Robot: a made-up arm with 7 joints. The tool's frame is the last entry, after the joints.
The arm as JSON. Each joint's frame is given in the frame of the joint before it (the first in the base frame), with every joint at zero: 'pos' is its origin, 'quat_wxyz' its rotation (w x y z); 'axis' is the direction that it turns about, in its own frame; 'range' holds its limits. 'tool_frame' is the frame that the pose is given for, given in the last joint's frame.
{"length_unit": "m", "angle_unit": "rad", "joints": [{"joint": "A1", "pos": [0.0, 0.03, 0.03], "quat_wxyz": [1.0, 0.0, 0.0, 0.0], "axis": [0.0, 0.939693, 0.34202], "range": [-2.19, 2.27]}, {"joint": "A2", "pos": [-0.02, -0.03, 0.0], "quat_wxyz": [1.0, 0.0, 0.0, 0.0], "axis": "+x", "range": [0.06, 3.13]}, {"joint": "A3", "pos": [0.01, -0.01, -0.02], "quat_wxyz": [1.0, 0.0, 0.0, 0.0], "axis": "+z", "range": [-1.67, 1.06]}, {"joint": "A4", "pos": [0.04, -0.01, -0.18], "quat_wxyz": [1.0, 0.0, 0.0, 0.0], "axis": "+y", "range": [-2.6, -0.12]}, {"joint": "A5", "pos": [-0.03, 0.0, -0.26], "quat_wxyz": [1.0, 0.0, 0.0, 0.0], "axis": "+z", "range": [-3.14, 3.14]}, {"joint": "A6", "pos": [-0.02, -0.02, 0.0], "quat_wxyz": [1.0, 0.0, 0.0, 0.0], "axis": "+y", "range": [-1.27, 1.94]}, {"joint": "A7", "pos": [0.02, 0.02, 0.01], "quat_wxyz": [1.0, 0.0, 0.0, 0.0], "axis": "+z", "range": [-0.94, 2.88]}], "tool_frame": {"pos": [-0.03, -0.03, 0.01], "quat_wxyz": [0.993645, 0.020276, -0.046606, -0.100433]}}
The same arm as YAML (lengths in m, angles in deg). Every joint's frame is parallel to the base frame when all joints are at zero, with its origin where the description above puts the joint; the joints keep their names.
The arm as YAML. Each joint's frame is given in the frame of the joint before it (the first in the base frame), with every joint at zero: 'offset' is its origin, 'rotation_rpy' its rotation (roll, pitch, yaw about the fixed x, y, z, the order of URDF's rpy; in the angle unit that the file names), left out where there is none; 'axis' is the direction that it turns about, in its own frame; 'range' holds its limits. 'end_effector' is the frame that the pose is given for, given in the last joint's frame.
length_unit: m
angle_unit: deg
chain:
  - id: A1
    offset: [0.0, 0.03, 0.03]
    axis: [0.0, 0.9397, 0.342]
    range: [-125.48, 130.06]
  - id: A2
    offset: [-0.02, -0.03, 0.0]
    axis: "+x"
    range: [3.44, 179.34]
  - id: A3
    offset: [0.01, -0.01, -0.02]
    axis: "+z"
    range: [-95.68, 60.73]
  - id: A4
    offset: [0.04, -0.01, -0.18]
    axis: "+y"
    range: [-148.97, -6.88]
  - id: A5
    offset: [-0.03, 0.0, -0.26]
    axis: "+z"
    range: [-179.91, 179.91]
  - id: A6
    offset: [-0.02, -0.02, 0.0]
    axis: "+y"
    range: [-72.77, 111.15]
  - id: A7
    offset: [0.02, 0.02, 0.01]
    axis: "+z"
    range: [-53.86, 165.01]
end_effector:
  offset: [-0.03, -0.03, 0.01]
  rotation_rpy: [2.86, -5.08, -11.67]

